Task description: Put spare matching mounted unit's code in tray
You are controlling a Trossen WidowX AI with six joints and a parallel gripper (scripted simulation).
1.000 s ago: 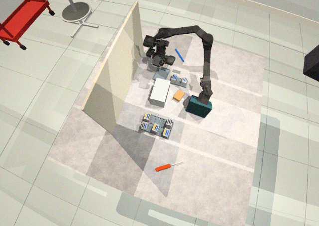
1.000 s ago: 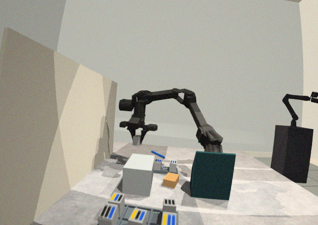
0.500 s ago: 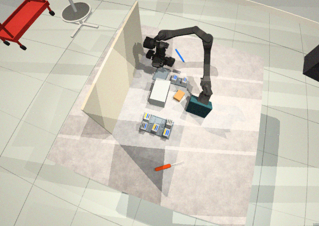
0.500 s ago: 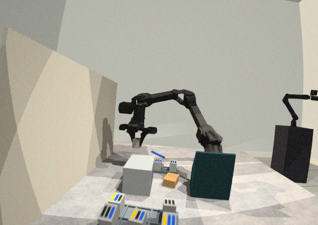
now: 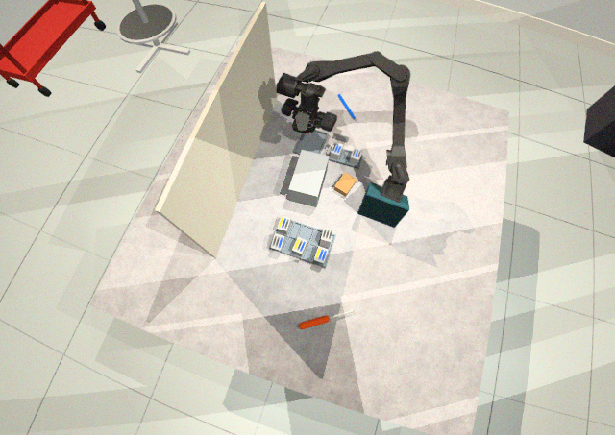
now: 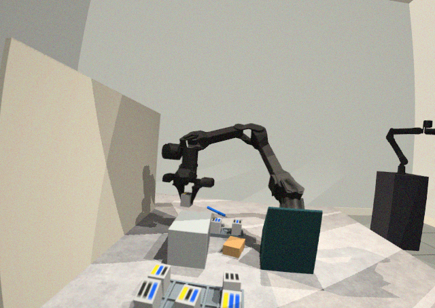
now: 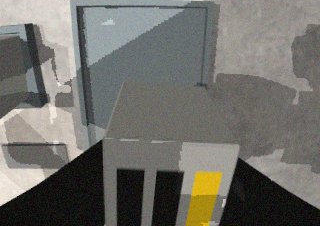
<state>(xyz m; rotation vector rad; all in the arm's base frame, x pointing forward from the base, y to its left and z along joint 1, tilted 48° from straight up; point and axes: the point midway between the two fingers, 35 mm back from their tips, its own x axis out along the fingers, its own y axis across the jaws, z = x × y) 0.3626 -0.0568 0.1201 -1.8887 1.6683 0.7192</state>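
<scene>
The flat grey-blue tray lies 1 cm behind my gripper tip, 1 cm to the right of it and 10 cm below it. From my gripper tip the other things lie so: grey mounted unit 9 cm behind, 17 cm to the left, 5 cm below; then orange block 20 cm behind, 10 cm to the left, 8 cm below; then blue pen 6 cm behind, 24 cm to the right, 9 cm below.
</scene>
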